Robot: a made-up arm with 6 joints.
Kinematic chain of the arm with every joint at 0, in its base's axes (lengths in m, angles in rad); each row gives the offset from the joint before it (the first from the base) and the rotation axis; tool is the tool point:
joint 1: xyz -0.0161 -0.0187 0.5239 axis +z
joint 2: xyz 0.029 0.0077 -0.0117 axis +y
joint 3: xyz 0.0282 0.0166 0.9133 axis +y
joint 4: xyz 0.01 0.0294 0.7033 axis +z
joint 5: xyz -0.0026 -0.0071 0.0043 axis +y
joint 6: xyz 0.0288 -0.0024 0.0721 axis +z
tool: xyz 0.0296 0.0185 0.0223
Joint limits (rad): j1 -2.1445..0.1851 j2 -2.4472..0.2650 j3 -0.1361..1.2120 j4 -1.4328..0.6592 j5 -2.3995..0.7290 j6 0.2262..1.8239
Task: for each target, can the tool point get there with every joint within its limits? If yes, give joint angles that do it. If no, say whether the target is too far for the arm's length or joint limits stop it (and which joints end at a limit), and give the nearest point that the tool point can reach.
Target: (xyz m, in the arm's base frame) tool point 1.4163 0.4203 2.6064
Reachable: no: too far | nearest point 0.8221 0.2103 1.9697 | short by 0.896 m
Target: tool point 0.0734 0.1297 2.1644
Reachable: yes | joints -1.6276 -0.3864 0.5625 -0.1444 -0.5294 0.8106
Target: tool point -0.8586 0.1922 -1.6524
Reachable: no: too far | nearest point -0.9362 0.2116 -0.8767 | short by 0.780 m
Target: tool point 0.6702 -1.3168 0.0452
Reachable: no: joint limits stop it (at a limit: joint 2, joint 3, joint 5, joint 6) | nearest point 0.4730 -0.9438 1.3449 | short by 1.367 m
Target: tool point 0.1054 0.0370 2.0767
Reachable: yes | joints -0.5412 -0.3330 0.8330 -0.4917 -1.0997 1.5537
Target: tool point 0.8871 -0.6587 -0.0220
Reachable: no: joint limits stop it (at a limit: joint 2, joint 3, joint 5, joint 6) | nearest point 0.8376 -0.6237 1.3449 | short by 1.368 m
